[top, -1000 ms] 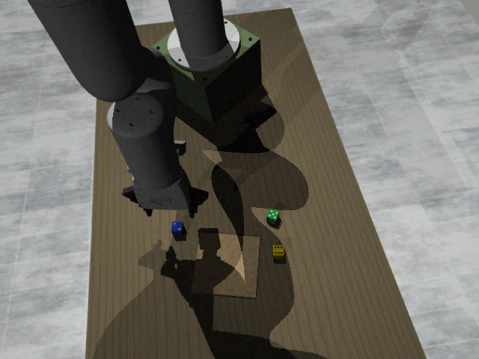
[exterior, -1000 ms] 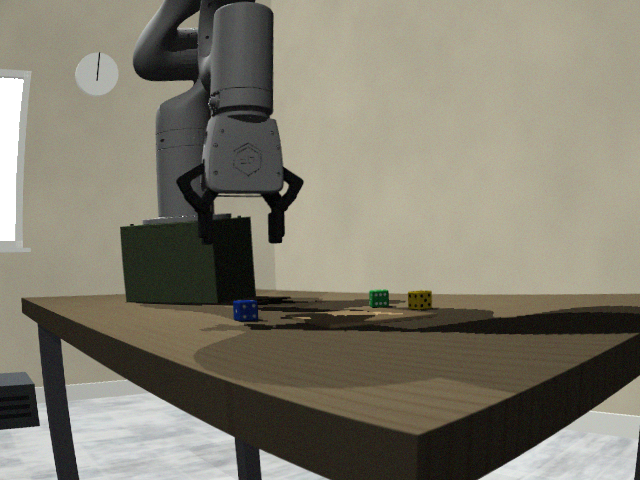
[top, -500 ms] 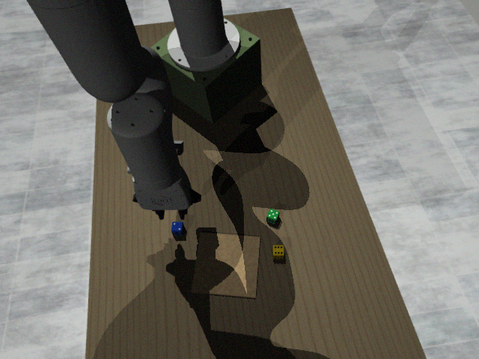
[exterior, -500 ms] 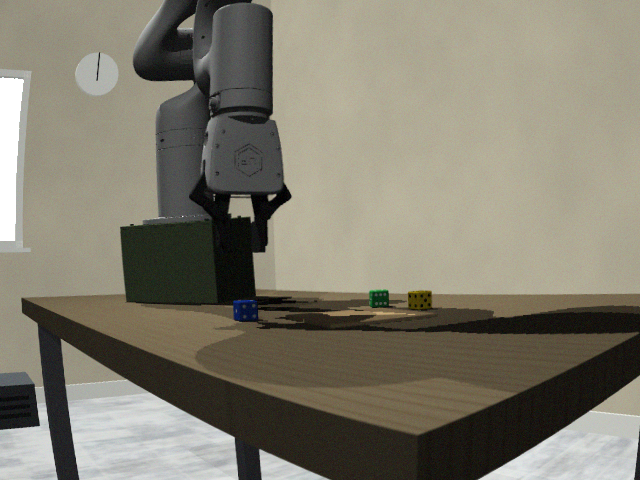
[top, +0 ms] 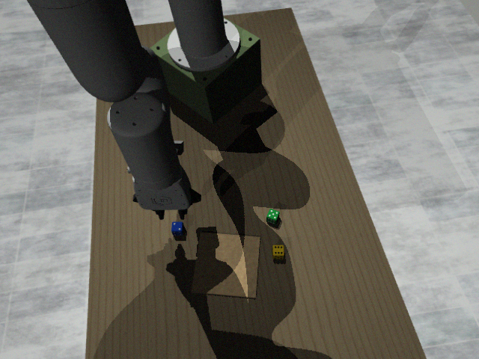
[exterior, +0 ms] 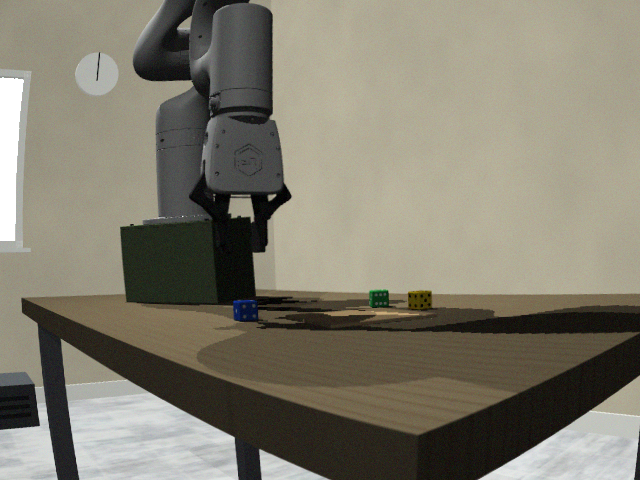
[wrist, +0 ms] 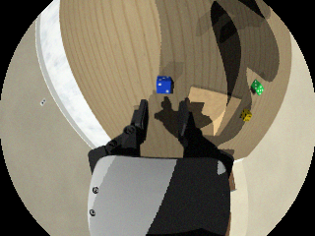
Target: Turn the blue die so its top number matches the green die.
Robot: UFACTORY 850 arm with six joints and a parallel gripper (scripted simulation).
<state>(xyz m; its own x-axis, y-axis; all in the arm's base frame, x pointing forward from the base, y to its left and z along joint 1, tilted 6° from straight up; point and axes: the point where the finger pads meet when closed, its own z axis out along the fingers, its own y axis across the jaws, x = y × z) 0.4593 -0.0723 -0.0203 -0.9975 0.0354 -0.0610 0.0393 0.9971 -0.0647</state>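
The blue die lies 90 mm below my hand. Also, from my hand: tan mat (110 mm to the left, 100 mm below, 90 mm ahead); then yellow die (230 mm to the left, 90 mm below, 70 mm ahead); then green die (220 mm to the left, 90 mm below, 20 mm behind).
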